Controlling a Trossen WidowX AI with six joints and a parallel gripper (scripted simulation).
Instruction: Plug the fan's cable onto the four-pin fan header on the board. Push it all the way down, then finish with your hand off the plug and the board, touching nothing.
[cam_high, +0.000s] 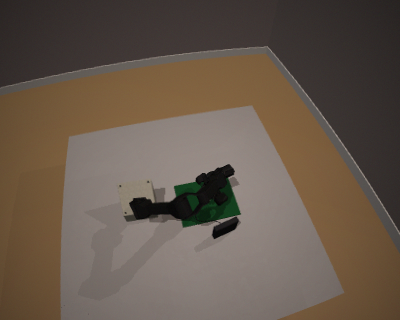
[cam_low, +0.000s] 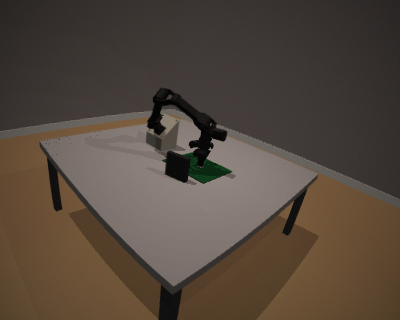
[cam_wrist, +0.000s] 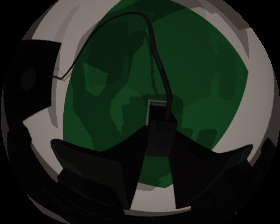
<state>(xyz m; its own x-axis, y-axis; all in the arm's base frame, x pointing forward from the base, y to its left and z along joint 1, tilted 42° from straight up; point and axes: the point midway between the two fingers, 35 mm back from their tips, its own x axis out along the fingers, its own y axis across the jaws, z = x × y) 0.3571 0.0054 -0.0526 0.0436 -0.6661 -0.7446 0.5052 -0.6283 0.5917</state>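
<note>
Right now the black plug is 10 mm behind my gripper tip and 10 mm above it. Round my gripper tip: green board: 40 mm below, 20 mm behind, 10 mm to the right.
</note>
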